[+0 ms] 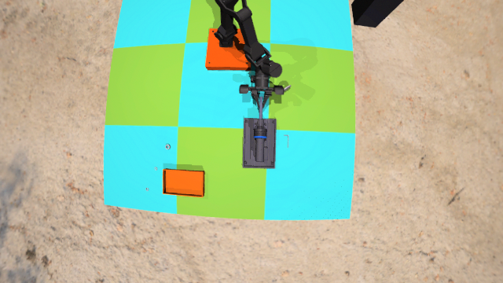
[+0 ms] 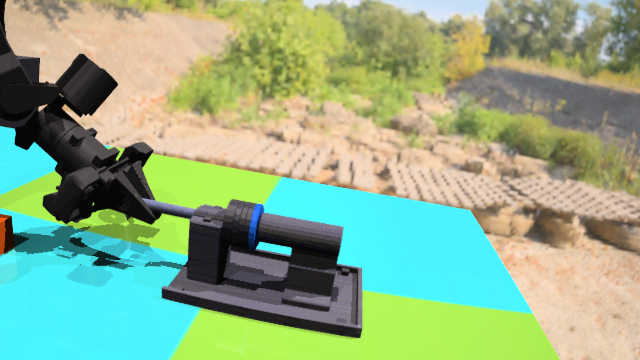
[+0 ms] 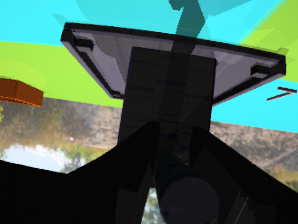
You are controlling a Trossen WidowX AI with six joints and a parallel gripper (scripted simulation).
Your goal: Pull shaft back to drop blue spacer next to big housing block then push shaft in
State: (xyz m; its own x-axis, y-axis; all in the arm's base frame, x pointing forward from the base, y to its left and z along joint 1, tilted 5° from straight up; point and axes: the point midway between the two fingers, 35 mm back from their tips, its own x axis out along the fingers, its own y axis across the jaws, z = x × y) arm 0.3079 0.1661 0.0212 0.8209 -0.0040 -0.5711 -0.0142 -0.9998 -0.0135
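Right now my gripper tip is 60 mm short of the shaft and 20 mm below it. From my gripper tip the other things lie so: blue spacer: 130 mm ahead, 20 mm above; black spacer: 110 mm ahead, 20 mm above; nut: 440 mm to the right, 180 mm ahead, 60 mm below.
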